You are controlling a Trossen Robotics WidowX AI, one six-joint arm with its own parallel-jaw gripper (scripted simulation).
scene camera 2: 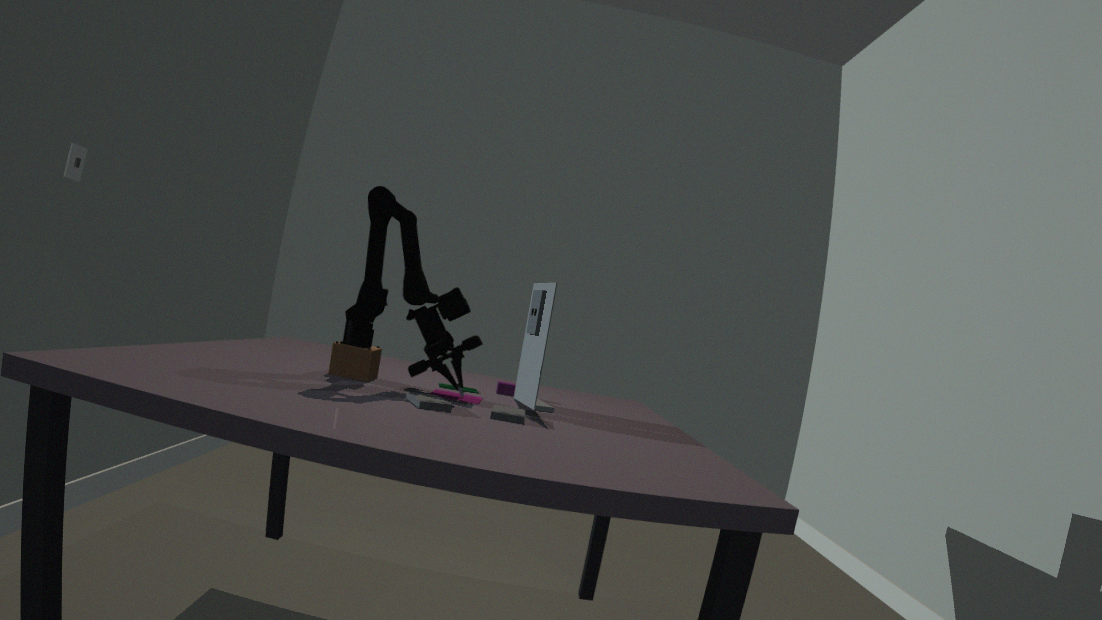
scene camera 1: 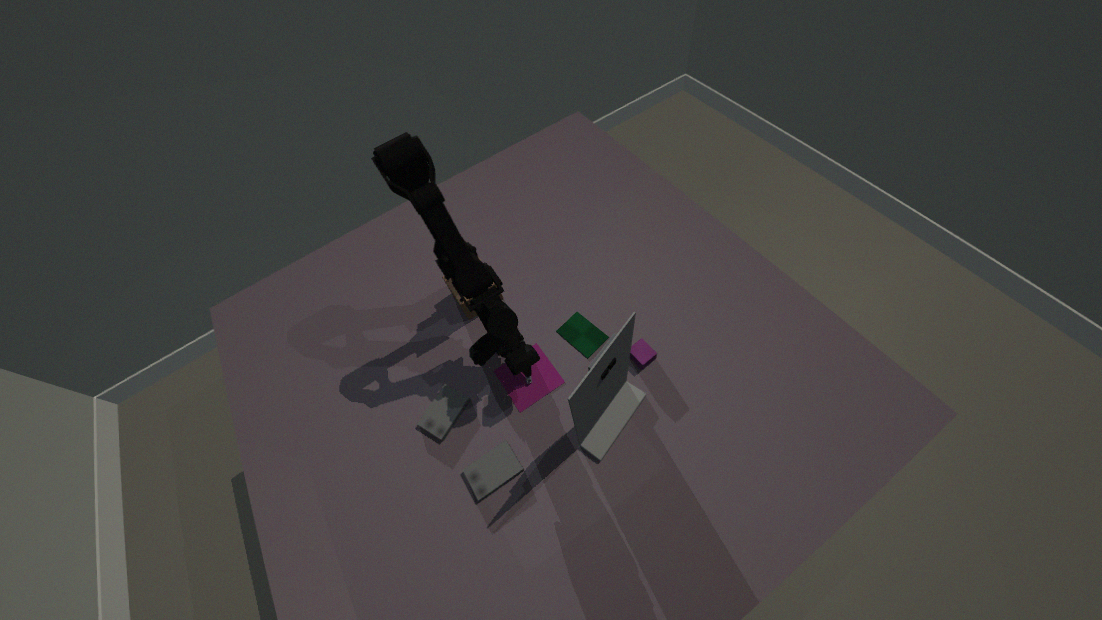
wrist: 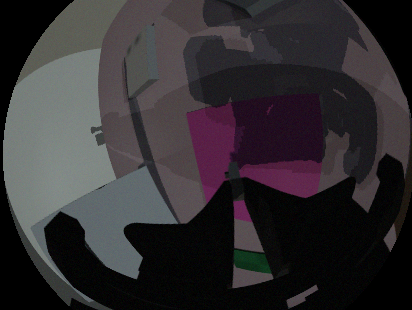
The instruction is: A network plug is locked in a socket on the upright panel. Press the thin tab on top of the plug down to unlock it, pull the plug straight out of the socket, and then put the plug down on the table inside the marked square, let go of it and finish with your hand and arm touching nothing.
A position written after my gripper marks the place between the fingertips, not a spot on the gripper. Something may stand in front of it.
Note:
In view: my gripper (scene camera 2: 460,388), a magenta square (scene camera 1: 545,378) and an upright grey panel (scene camera 1: 603,403).
My gripper shows as well in scene camera 1 (scene camera 1: 528,375) and in the wrist view (wrist: 235,184). The upright grey panel shows as well in scene camera 2 (scene camera 2: 543,294) and in the wrist view (wrist: 103,213).

